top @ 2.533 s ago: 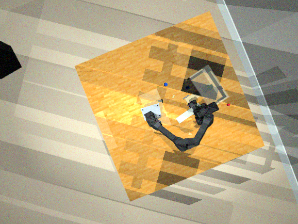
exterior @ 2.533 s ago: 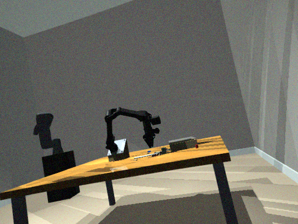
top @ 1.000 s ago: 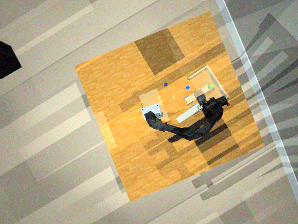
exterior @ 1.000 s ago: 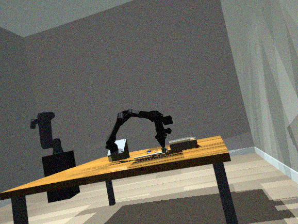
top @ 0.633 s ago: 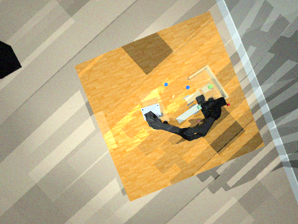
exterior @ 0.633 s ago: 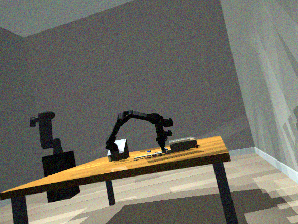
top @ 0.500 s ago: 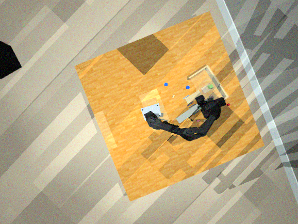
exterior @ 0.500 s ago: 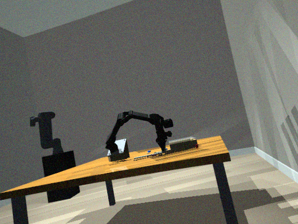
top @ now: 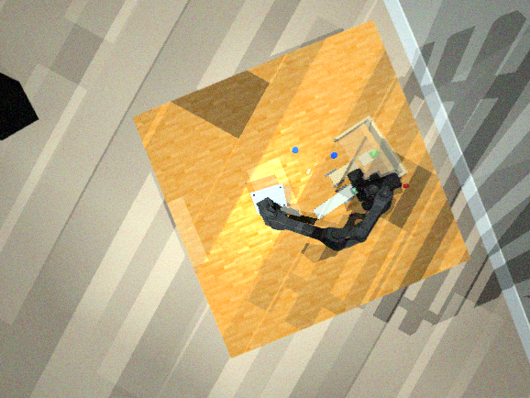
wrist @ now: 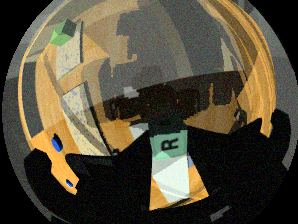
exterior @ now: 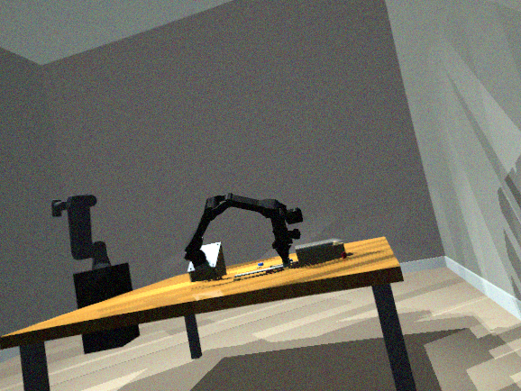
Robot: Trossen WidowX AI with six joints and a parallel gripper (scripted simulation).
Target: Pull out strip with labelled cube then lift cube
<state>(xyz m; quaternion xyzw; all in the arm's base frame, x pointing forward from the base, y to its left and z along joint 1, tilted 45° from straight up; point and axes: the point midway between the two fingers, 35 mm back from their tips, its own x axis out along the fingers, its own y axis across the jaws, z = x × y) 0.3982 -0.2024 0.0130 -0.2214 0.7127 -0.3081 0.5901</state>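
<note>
My gripper tip is now 100 mm to the left of the pink piece, 60 mm past it and 10 mm above it. From my gripper tip the other things lie so: tan piece 190 mm to the left, 150 mm behind, 10 mm below; red piece 230 mm ahead, 110 mm to the right.
</note>
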